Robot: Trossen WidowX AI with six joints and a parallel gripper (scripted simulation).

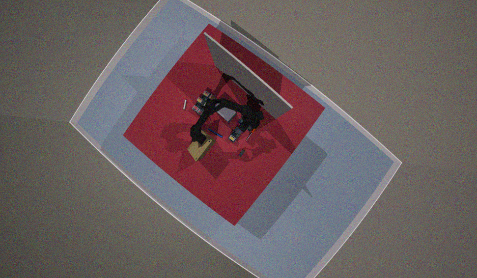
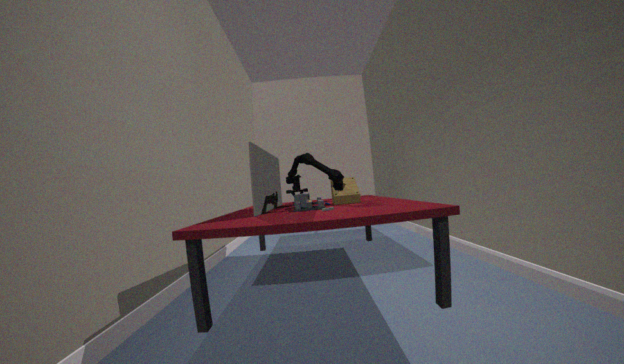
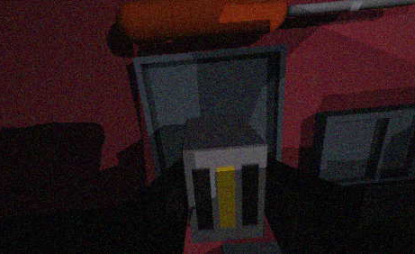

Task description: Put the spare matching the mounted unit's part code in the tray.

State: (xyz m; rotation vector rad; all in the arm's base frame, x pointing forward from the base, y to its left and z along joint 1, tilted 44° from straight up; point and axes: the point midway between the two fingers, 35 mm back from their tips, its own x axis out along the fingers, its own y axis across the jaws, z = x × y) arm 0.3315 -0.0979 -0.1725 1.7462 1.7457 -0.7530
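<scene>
Right now the grey spare block is 20 mm above my gripper tip. From my gripper tip the other things lie so: blue pen 240 mm behind, 160 mm to the left, 30 mm below; flat grey tray 30 mm below; small dark piece 240 mm behind, 120 mm to the right, 40 mm below.
</scene>
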